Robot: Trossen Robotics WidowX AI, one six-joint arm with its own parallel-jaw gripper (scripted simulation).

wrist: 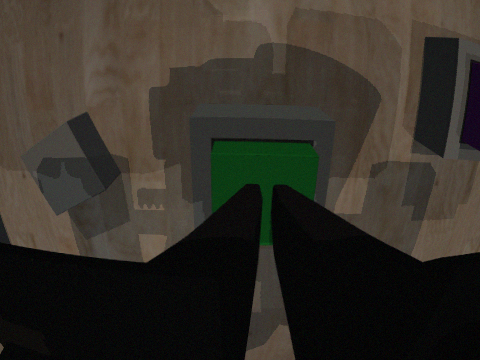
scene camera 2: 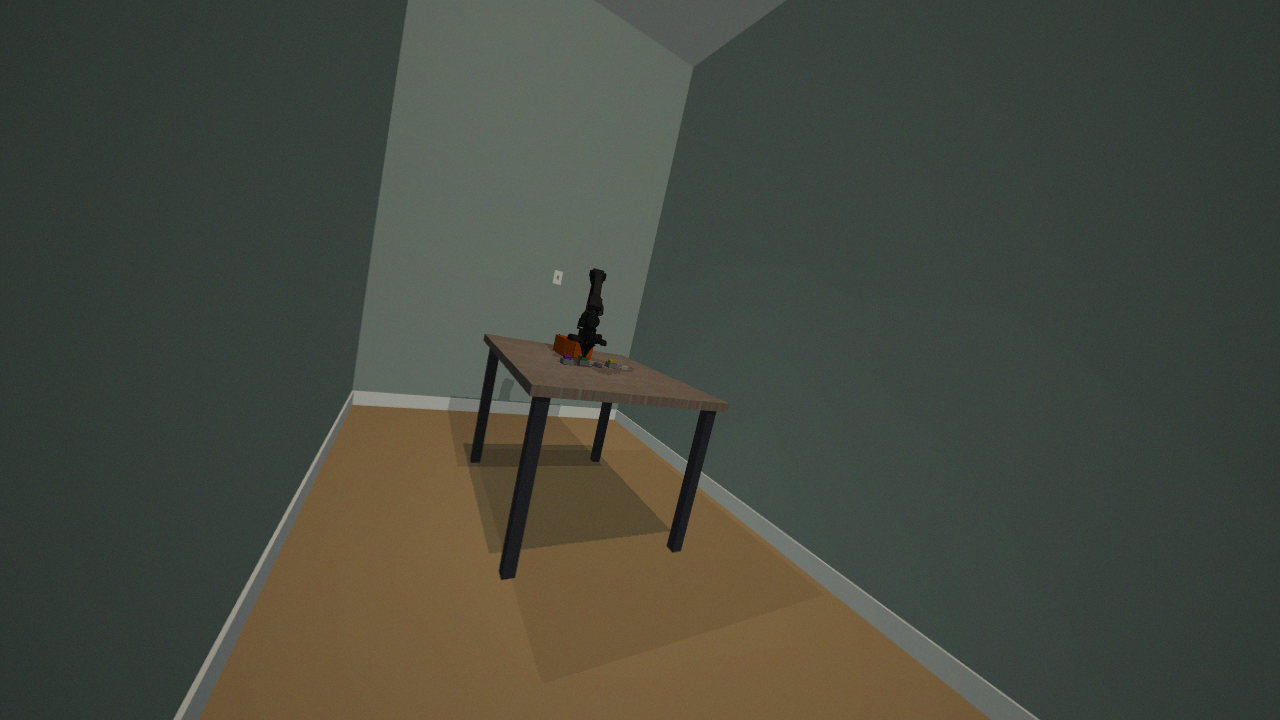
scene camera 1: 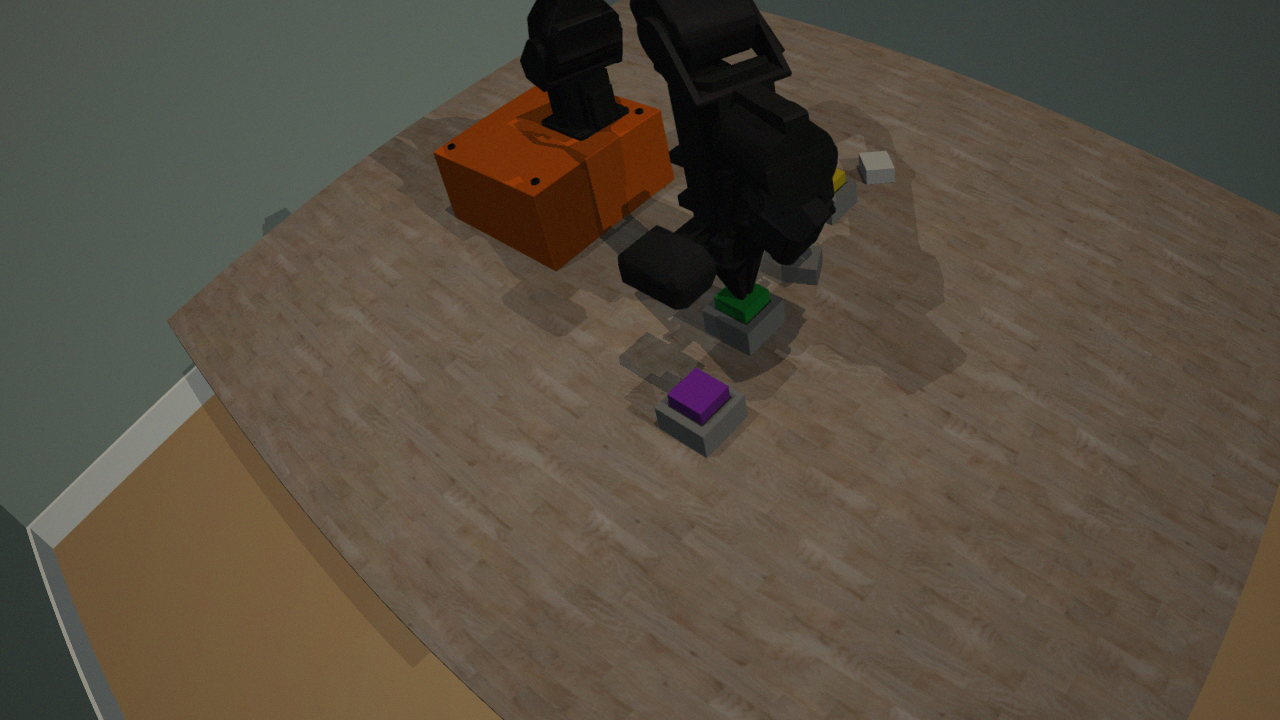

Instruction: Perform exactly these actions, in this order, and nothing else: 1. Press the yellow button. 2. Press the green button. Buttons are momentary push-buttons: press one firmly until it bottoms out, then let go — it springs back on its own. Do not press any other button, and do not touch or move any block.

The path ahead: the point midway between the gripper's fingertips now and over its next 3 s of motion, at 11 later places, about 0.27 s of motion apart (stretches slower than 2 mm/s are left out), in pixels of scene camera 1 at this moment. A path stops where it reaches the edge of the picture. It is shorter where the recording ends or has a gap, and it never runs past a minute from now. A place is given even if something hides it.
My gripper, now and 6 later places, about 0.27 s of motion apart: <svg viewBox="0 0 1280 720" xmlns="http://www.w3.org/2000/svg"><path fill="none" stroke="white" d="M742 294L743 298L742 295L745 271L787 239L857 174L889 111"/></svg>
